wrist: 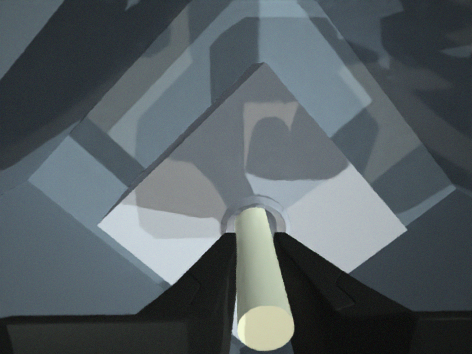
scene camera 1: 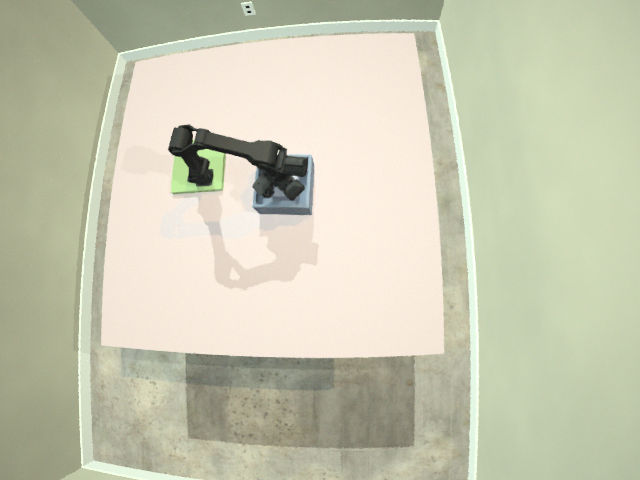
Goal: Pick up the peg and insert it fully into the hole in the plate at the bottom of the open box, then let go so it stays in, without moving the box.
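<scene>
My gripper is shut on a pale yellow-green round peg, which stands between the fingers in the wrist view. The peg's far end overlaps the ringed hole in the light grey square plate; whether its tip is inside the hole or above it I cannot tell. The plate lies at the bottom of the blue open box. In the scene view the gripper is over the box, and the arm hides the peg and much of the plate.
The arm's base stands on a light green square pad to the left of the box. Box and pad rest on a pale pink table top. The box walls rise around the plate and the fingers.
</scene>
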